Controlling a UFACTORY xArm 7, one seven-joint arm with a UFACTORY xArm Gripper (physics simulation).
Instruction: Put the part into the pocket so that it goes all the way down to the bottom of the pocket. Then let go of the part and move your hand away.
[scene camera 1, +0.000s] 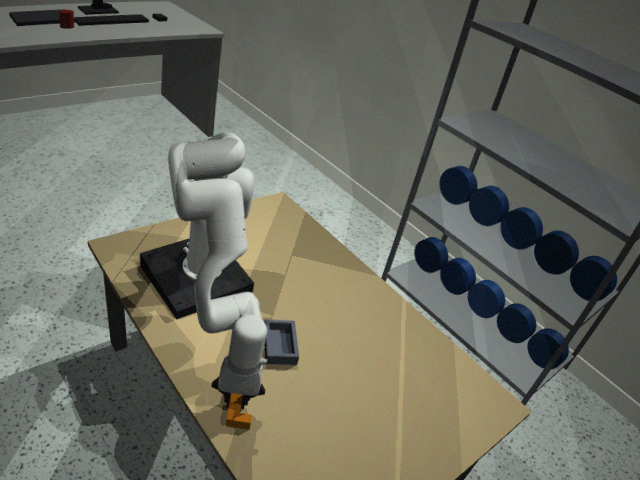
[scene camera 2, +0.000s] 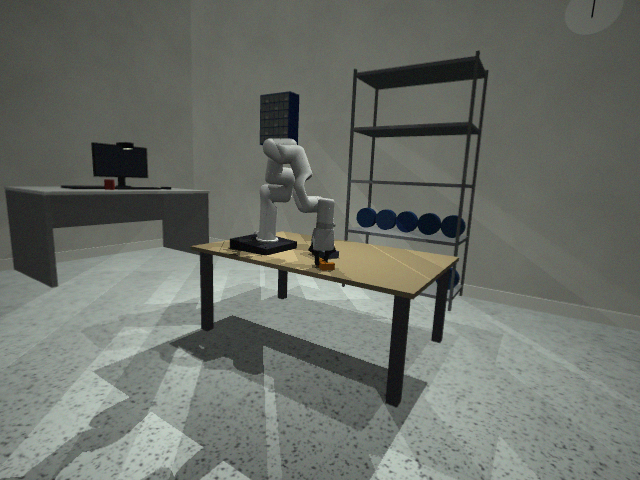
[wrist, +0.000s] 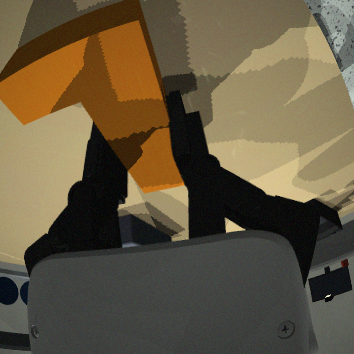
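Pixels of known places: gripper, fingertip midpoint: (scene camera 1: 235, 403) (scene camera 2: 320, 264) (wrist: 144, 118); arm's base, link origin: (scene camera 2: 267, 239).
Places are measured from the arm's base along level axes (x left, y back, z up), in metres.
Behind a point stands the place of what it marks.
The orange L-shaped part (scene camera 1: 238, 422) @(x -0.276, y -0.487, z -0.023 m) (scene camera 2: 326, 266) @(x -0.283, y -0.480, z -0.029 m) (wrist: 125, 65) @(x -0.279, y -0.461, z -0.017 m) lies near the table's edge, its short leg sticking out beyond the fingers. My gripper (scene camera 1: 235, 401) @(x -0.237, y -0.434, z -0.038 m) (scene camera 2: 321, 259) @(x -0.237, y -0.434, z -0.038 m) (wrist: 144, 118) @(x -0.237, y -0.434, z -0.038 m) points down and is shut on the part's long leg, one black finger on each side. The part looks to be at table height. The grey-blue block with the pocket (scene camera 1: 281, 360) @(x -0.049, y -0.412, z -0.028 m) stands apart from the part, nearer the robot base; it is partly hidden by the gripper in the second scene view (scene camera 2: 334, 254) @(x -0.033, y -0.425, z -0.027 m) and by the wrist housing in the wrist view (wrist: 142, 232) @(x -0.062, y -0.363, z -0.029 m). The pocket looks empty.
The robot's black base plate (scene camera 1: 162, 281) @(x -0.138, y 0.021, z -0.003 m) (scene camera 2: 263, 244) @(x -0.103, y -0.040, z -0.007 m) stands on the wooden table (scene camera 1: 341, 361) @(x 0.097, y -0.516, z -0.047 m) (scene camera 2: 392, 268) @(x -0.084, y -0.737, z -0.047 m). A shelf rack (scene camera 1: 427, 149) (scene camera 2: 350, 155) with blue discs stands behind the table. A desk (scene camera 1: 191, 82) (scene camera 2: 28, 227) with a monitor (scene camera 2: 119, 161) and a red cup (scene camera 1: 66, 19) (scene camera 2: 109, 184) is farther off.
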